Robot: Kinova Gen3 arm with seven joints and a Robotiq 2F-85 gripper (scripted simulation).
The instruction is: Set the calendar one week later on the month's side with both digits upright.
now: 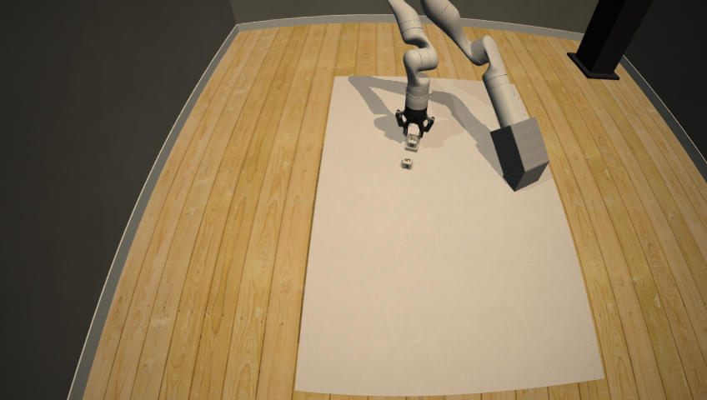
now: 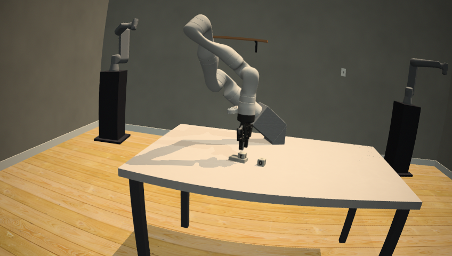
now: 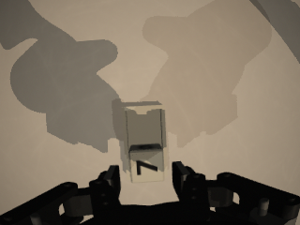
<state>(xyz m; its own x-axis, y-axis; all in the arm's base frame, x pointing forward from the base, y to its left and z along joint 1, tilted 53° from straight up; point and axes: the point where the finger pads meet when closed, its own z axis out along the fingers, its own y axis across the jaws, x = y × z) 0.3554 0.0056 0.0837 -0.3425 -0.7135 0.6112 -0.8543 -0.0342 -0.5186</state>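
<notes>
Right now my hand is 5 cm above the white digit cube. Also, from my hand: white calendar tray 1 cm behind, 2 cm to the right, 7 cm below.
</notes>
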